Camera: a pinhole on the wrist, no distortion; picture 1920 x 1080 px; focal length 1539.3 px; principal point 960.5 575.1 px. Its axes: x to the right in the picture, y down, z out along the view. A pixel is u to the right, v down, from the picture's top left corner.
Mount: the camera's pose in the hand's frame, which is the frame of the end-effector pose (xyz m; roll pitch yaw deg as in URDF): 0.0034 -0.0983 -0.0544 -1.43 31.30 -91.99
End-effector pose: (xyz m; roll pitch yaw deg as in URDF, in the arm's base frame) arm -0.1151 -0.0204 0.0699 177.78 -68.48 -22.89
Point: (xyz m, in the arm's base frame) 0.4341 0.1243 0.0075
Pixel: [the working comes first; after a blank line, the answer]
In the camera's frame: -0.0267 0.0990 0.5503

885.8 851.9
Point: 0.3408 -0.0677 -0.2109
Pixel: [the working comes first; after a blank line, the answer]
In the camera's frame: -0.2406 -0.1145 0.5060

228.6 226.8
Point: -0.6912 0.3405 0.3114
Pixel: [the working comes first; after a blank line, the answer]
In the camera's frame: 0.3297 -0.0112 -0.5750

behind the camera
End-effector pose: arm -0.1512 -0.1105 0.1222 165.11 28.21 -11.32
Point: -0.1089 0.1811 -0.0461
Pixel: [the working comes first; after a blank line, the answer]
In the camera's frame: 0.1240 0.0644 0.2284

1796.2 1009.1
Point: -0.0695 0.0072 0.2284
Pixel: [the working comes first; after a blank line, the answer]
In the camera's frame: 0.0480 -0.0014 -0.0831

behind the camera
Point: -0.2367 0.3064 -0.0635
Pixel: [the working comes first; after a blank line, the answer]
In the camera's frame: 0.1971 -0.0581 0.3379

1858.3 310.3
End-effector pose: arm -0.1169 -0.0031 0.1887 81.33 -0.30 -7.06
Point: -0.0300 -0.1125 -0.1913
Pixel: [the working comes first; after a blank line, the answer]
In the camera's frame: 0.1984 0.0986 0.2329

outside the picture
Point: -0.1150 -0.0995 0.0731
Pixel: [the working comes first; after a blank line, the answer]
In the camera's frame: -0.0425 0.0076 0.1281

449.4 666.3
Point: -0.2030 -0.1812 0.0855
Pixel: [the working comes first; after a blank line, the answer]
In the camera's frame: -0.0874 -0.0716 0.2074

311.8 44.0
